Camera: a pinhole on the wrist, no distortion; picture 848 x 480 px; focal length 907.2 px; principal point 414.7 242.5 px. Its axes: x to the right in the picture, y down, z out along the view. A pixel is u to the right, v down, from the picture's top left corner.
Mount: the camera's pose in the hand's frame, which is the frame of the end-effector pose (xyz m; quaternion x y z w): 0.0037 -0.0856 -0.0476 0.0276 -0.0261 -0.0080 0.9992
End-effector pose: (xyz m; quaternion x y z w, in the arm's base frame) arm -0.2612 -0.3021 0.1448 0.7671 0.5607 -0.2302 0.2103
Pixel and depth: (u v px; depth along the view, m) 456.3 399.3 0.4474
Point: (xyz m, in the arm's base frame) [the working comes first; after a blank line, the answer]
In the camera's frame: 0.0205 0.0773 0.4474

-0.3399 -0.5259 -0.1837
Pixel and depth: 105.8 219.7 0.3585
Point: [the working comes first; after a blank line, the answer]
In the camera's frame: -0.1221 -0.0090 0.3585

-0.4404 -0.5511 -0.0258
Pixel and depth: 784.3 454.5 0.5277
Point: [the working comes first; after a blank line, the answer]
In the camera's frame: 0.2150 0.1233 0.5277

-0.2638 -0.4450 -0.3682
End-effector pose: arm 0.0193 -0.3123 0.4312 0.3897 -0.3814 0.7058 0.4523
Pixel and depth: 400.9 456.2 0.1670
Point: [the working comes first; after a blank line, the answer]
In the camera's frame: -0.0025 0.0393 0.1670

0.0980 -0.4058 0.4842
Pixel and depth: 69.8 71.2 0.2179
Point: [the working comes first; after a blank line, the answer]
In the camera's frame: -0.0828 -0.0411 0.2179

0.2072 -0.4475 0.4413
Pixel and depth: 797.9 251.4 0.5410
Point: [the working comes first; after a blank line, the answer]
In the camera's frame: 0.2285 0.0053 0.5410

0.1708 -0.6577 0.8388
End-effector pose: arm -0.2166 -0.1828 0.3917 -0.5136 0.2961 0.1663 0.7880
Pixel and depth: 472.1 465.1 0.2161
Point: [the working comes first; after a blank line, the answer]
In the camera's frame: 0.0137 0.0530 0.2161

-0.1353 -0.0460 0.4702
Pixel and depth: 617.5 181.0 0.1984
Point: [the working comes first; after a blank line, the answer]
In the camera's frame: 0.0444 -0.0134 0.1984

-0.0803 -0.0927 0.4917
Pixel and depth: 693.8 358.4 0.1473
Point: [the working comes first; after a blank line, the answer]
In the camera's frame: 0.0453 0.0188 0.1473

-0.1115 -0.1229 0.4496
